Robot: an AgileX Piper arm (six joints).
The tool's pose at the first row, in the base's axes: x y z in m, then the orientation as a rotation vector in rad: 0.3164, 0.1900, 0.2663, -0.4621, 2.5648, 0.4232
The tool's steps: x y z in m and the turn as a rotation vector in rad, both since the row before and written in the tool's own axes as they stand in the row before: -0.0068, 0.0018, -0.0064, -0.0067, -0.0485, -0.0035; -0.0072, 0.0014, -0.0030, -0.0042, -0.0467, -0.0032; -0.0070, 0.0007, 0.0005, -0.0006, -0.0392, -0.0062; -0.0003, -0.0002, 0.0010, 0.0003, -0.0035, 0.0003; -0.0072, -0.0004, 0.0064, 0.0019, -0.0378, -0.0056; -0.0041, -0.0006, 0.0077, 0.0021, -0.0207, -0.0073; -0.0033, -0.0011, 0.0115, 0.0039, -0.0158, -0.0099; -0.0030, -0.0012, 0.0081, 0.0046, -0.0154, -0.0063
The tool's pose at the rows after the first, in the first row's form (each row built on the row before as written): 0.3186, 0.1908, 0.2755, -0.4532, 2.5162, 0.4366; 0.3224, 0.1925, 0.2822, -0.4436, 2.4697, 0.4463; 0.3278, 0.1948, 0.2861, -0.4386, 2.4299, 0.4491; 0.3286, 0.1951, 0.2855, -0.4370, 2.4267, 0.4493; 0.3375, 0.1988, 0.2852, -0.4306, 2.3887, 0.4489; 0.3449, 0.2023, 0.2822, -0.4316, 2.3667, 0.4454; 0.3542, 0.2068, 0.2761, -0.4363, 2.3488, 0.4380; 0.3615, 0.2097, 0.2723, -0.4366, 2.3325, 0.4315
